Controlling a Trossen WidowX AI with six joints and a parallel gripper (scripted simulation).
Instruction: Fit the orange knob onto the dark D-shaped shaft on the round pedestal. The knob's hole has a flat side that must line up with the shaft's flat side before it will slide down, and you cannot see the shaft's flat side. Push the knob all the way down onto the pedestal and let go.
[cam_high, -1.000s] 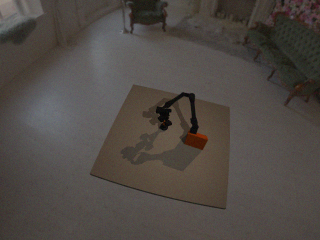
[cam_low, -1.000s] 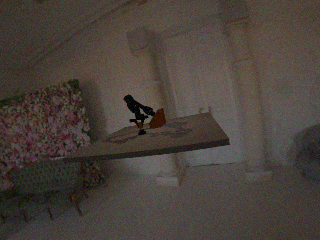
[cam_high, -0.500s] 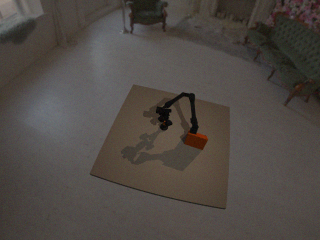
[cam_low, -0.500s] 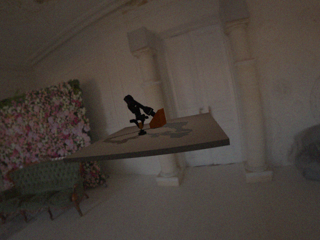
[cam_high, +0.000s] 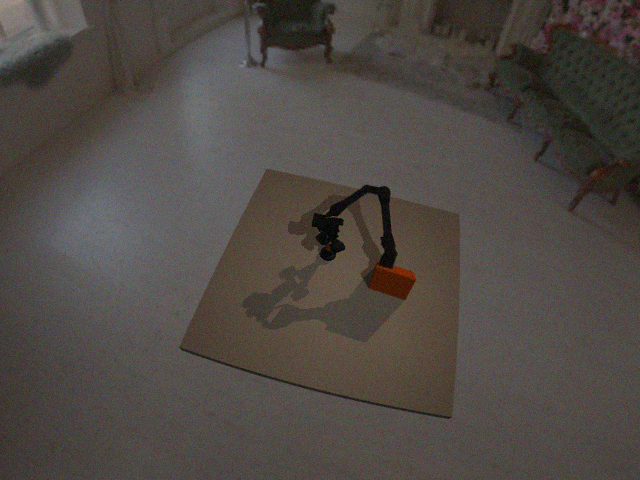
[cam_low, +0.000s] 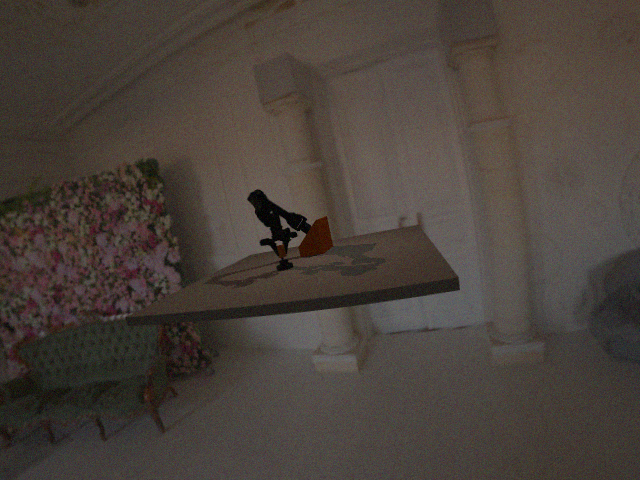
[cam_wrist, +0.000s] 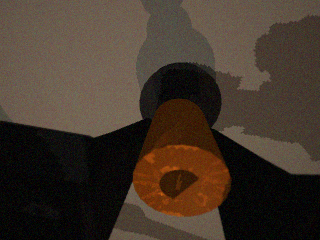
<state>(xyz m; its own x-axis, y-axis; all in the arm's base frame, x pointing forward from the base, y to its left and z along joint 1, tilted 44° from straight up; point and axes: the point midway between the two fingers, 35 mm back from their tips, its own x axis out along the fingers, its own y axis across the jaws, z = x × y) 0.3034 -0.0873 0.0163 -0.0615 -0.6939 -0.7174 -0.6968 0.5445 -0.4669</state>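
My gripper tip is 20 mm below the orange knob. From my gripper tip the other things lie so: dark round pedestal 40 mm below.
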